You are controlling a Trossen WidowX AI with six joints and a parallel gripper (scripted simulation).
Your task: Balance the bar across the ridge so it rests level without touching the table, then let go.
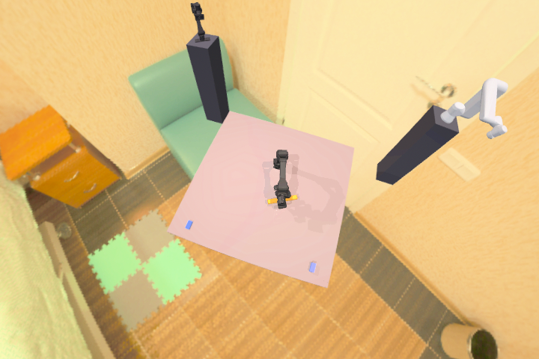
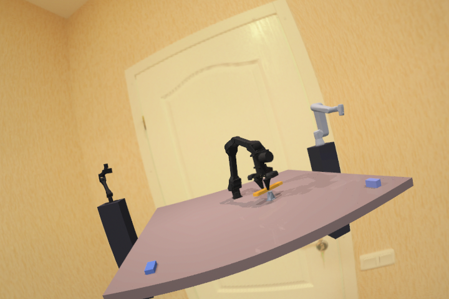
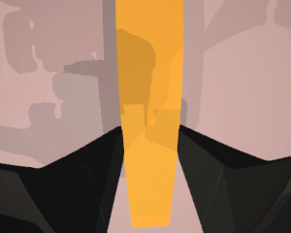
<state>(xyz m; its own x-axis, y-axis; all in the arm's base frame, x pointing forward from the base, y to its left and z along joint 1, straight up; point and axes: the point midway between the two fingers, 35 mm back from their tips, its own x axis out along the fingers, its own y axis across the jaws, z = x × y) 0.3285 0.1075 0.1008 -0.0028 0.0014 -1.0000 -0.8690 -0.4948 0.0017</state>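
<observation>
The yellow bar lies 10 mm behind my gripper tip and 20 mm to the left of it.
</observation>
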